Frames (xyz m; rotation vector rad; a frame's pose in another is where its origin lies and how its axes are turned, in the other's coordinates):
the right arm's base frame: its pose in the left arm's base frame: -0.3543 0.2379 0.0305 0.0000 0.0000 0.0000
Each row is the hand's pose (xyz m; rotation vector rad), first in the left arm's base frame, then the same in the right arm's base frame.
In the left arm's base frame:
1: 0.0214 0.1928 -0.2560 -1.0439 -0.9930 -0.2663
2: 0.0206 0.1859 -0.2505 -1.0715 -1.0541 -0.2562
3: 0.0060 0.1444 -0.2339 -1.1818 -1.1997 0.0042
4: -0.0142 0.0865 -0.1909 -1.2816 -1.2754 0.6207
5: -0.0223 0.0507 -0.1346 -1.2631 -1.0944 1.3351
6: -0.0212 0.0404 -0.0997 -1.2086 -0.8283 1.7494
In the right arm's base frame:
1: 0.3757 -0.0451 -0.2865 -1.0439 -0.9930 -0.2663
2: 0.3749 -0.0520 -0.2810 -1.0715 -1.0541 -0.2562
3: 0.3603 -0.0935 -0.2644 -1.1818 -1.1997 0.0042
4: 0.3401 -0.1514 -0.2214 -1.2816 -1.2754 0.6207
5: 0.3320 -0.1872 -0.1651 -1.2631 -1.0944 1.3351
6: 0.3331 -0.1975 -0.1302 -1.2086 -0.8283 1.7494

